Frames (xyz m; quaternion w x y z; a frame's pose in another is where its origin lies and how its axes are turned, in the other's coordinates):
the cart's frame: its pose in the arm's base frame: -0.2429 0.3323 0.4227 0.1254 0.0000 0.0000 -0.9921
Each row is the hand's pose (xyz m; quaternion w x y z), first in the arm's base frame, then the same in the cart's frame.
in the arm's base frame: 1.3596 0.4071 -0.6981 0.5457 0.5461 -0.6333 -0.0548
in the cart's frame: -1.5707 0.3263 -1.1208 0.1228 0.6968 0.4624 0.5345
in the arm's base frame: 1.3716 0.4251 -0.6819 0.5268 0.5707 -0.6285 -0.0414
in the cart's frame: -1.5868 0.3118 -1.1046 0.1071 0.6951 0.4874 0.5175
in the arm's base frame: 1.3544 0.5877 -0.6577 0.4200 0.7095 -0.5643 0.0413
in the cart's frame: -1.6106 0.1501 -1.0804 0.0117 0.6488 0.6332 0.4219
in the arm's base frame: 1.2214 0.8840 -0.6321 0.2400 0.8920 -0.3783 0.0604
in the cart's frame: -1.5555 -0.1700 -1.0548 0.0298 -0.4872 -0.8375 -0.2457
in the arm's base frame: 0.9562 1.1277 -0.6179 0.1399 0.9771 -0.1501 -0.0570
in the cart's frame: -1.3593 -0.4720 -1.0406 0.0741 0.2714 0.9505 0.1316
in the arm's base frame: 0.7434 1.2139 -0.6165 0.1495 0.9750 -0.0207 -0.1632
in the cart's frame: -1.1746 -0.6085 -1.0392 0.1807 0.1428 0.9647 0.1279
